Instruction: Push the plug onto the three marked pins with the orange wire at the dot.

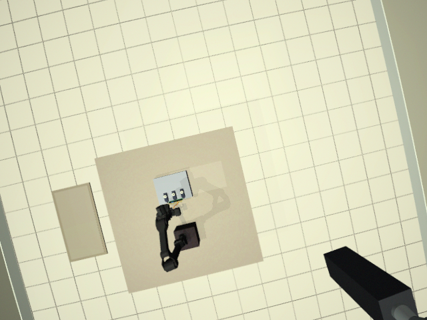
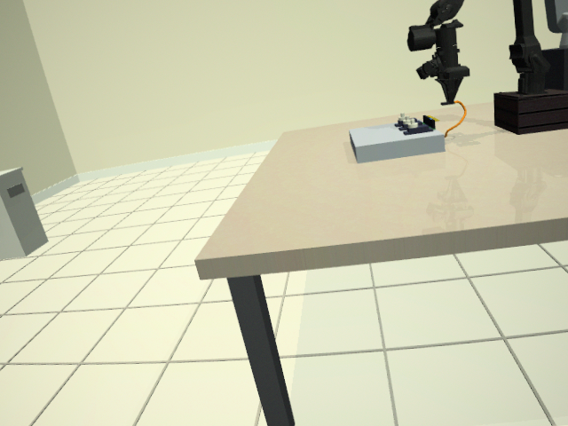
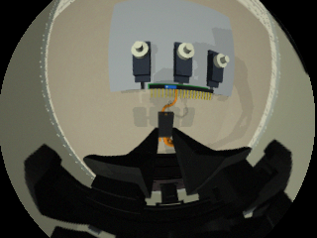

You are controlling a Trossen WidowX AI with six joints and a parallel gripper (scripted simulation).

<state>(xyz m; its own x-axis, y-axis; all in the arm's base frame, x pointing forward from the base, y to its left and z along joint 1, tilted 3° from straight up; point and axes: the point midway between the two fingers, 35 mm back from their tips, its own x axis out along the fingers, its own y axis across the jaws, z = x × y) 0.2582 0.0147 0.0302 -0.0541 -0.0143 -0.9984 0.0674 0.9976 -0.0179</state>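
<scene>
Now: the blue band 6 cm ahead of my gripper tip, 4 cm below it and 2 cm to the right of it. The rest, counted from my gripper tip: grey printed holder (21 cm ahead, 9 cm below, 5 cm to the right).
</scene>
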